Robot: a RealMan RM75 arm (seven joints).
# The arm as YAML. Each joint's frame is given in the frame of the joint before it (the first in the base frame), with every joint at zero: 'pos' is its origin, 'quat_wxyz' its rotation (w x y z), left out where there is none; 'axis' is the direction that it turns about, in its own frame. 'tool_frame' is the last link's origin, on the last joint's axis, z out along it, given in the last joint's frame.
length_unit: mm
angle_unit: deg
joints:
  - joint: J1
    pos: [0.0, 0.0, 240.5]
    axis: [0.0, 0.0, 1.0]
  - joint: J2
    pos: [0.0, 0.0, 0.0]
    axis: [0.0, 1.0, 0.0]
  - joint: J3
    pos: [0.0, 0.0, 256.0]
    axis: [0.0, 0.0, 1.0]
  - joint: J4
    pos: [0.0, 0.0, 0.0]
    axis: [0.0, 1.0, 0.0]
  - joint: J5
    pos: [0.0, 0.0, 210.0]
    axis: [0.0, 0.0, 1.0]
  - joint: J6
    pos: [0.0, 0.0, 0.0]
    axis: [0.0, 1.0, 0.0]
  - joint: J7
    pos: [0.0, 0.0, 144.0]
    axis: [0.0, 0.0, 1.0]
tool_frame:
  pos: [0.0, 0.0, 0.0]
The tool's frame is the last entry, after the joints.
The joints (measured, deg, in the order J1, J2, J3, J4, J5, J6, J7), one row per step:
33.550, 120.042, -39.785, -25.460, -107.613, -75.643, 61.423
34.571, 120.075, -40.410, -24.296, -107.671, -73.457, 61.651
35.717, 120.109, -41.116, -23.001, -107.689, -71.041, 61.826
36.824, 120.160, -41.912, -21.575, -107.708, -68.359, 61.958
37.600, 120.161, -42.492, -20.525, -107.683, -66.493, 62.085
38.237, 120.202, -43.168, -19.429, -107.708, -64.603, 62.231
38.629, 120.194, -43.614, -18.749, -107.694, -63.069, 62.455
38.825, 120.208, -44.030, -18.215, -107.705, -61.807, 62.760
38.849, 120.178, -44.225, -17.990, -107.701, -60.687, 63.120
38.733, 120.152, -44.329, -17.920, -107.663, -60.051, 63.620
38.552, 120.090, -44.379, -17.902, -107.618, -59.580, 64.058
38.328, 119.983, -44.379, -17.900, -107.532, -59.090, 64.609
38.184, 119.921, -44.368, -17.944, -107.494, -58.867, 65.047
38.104, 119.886, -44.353, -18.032, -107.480, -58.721, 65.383
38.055, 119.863, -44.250, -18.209, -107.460, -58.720, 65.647
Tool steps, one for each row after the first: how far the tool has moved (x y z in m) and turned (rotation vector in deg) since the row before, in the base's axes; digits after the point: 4 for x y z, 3 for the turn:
-0.0014, 0.0043, -0.0054, -0.226, -0.972, -0.807
-0.0016, 0.0046, -0.0059, -0.195, -1.138, -0.799
-0.0008, 0.0040, -0.0065, -0.188, -1.362, -0.964
-0.0003, 0.0026, -0.0044, -0.147, -0.963, -0.707
0.0006, 0.0014, -0.0050, -0.283, -1.047, -0.826
0.0013, 0.0014, -0.0027, 0.017, -0.850, -0.809
0.0018, 0.0005, -0.0023, -0.050, -0.689, -0.840
0.0025, 0.0009, -0.0005, 0.274, -0.586, -0.907
0.0022, 0.0002, 0.0000, 0.169, -0.181, -0.870
0.0023, 0.0000, 0.0006, 0.193, -0.116, -0.794
0.0028, 0.0001, 0.0011, 0.283, -0.051, -0.967
0.0015, 0.0000, 0.0008, 0.143, 0.055, -0.616
0.0008, 0.0003, 0.0007, 0.123, 0.042, -0.395
0.0002, 0.0006, 0.0010, 0.176, 0.129, -0.218

